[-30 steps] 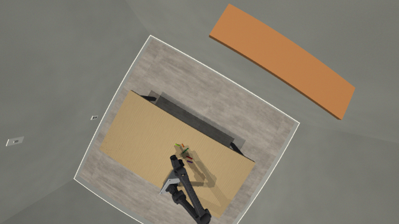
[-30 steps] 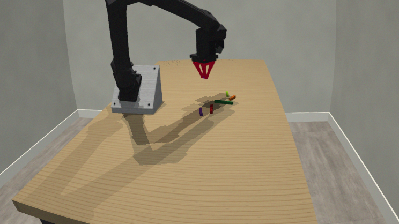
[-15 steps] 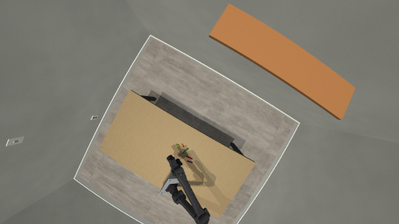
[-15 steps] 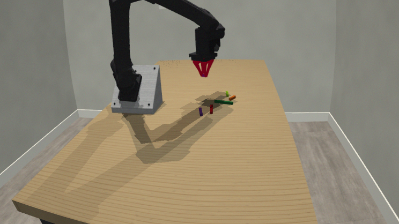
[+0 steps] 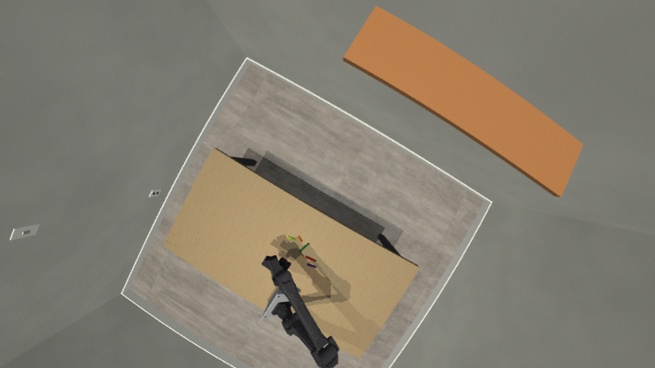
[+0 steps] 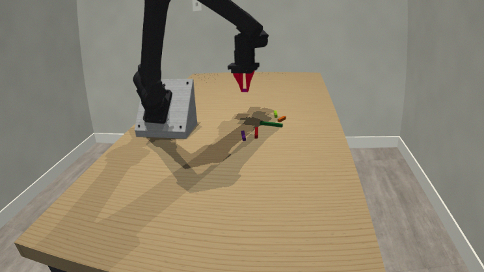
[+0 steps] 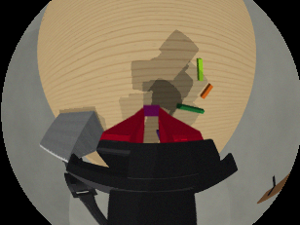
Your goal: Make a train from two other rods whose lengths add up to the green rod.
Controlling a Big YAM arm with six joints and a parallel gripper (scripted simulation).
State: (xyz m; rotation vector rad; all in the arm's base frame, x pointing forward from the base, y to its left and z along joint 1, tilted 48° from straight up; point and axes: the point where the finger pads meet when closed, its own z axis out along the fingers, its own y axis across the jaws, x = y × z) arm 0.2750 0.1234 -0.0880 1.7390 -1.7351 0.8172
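Right now my hand is 100 mm short of the lime rod, 40 mm to the right of it and 100 mm above it. Also, from my hand: magenta rod: 10 mm below; orange rod: 130 mm ahead, 10 mm to the right, 100 mm below; green rod: 100 mm ahead, 60 mm to the right, 100 mm below.
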